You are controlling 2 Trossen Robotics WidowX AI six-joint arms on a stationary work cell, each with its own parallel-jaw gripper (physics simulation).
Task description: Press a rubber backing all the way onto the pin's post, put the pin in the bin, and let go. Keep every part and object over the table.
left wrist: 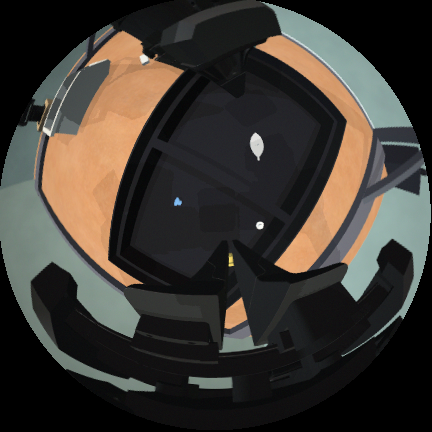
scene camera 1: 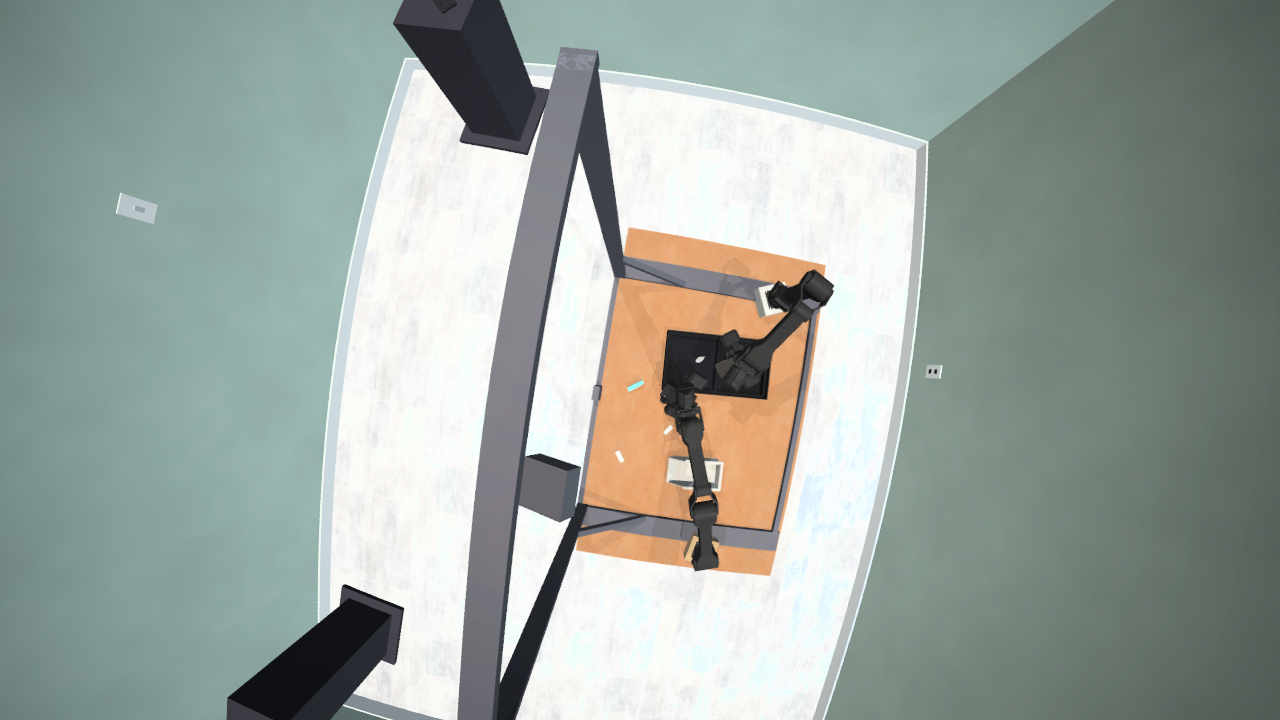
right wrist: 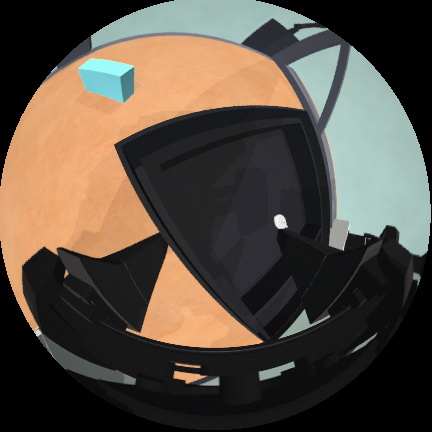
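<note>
A white leaf-shaped pin lies in the left compartment of the black tray; a short stub shows at its end in the left wrist view. My left gripper is shut on a small yellow piece, above the tray's other compartment. A small white round piece and a small blue piece lie in that compartment. Which of these is a rubber backing is too small to tell. My right gripper is open and empty over the tray's near edge.
A cyan block lies left of the tray. Two small white strips lie lower on the table. A white open box stands under the right arm. Another white box is by the left arm's base.
</note>
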